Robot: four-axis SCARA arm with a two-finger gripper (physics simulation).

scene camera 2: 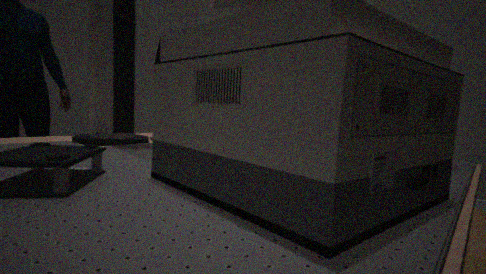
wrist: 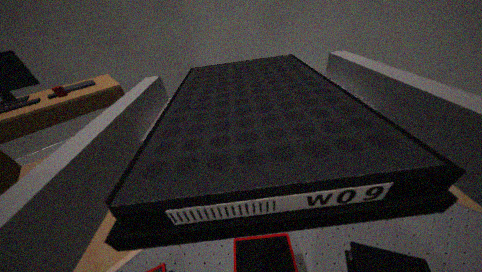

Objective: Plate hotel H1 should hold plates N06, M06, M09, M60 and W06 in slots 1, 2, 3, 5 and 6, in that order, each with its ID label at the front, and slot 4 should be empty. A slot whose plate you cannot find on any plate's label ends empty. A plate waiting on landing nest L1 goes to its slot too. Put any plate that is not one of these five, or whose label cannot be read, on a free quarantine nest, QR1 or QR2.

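Places are measured from the arm's base along level axes (x back, y right, z up), in millimetres.
Pixels of known places: gripper, fingertip midpoint: (wrist: 245,80); arm's base at its link origin: (scene camera 2: 112,142).
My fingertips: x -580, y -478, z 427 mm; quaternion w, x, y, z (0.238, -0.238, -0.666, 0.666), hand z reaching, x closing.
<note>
For each thing: its middle in the pictures, then the offset to it from my fingertips. "spot": a spot on its surface instead. Level surfaces: height alone.
- black plate at the middle of its body: (wrist: 250,101) dy +19, dx +15, dz -4 mm
- white label at a spot on its surface: (wrist: 280,204) spot: dy +67, dx +54, dz +0 mm
- dark nest with a red edge, surface spot: (wrist: 265,254) spot: dy -12, dx -19, dz -364 mm
- grey instrument at the middle of its body: (scene camera 2: 297,117) dy +576, dx -222, dz -287 mm
- perforated table at its surface level: dz -414 mm
- dark object at a spot on its surface: (wrist: 390,259) spot: dy +157, dx -175, dz -364 mm
A black plate (wrist: 280,130) with rows of round wells fills the middle of the wrist view. The white label (wrist: 280,204) on its near edge shows a barcode and reads W09. My gripper (wrist: 245,80) is shut on this plate, with one pale finger along each long side. Below the plate, a dark nest with a red edge (wrist: 265,254) partly shows; its name cannot be read. Hotel H1 cannot be made out in either view, and the gripper does not show in the scene camera view.
A large beige and grey instrument (scene camera 2: 250,120) stands on the perforated table (scene camera 2: 150,225). A low dark stand (scene camera 2: 50,156) is at the left, with a person (scene camera 2: 25,65) behind. In the wrist view, a dark object (wrist: 390,259) is at the lower right and a wooden desk (wrist: 100,91) at the left.
</note>
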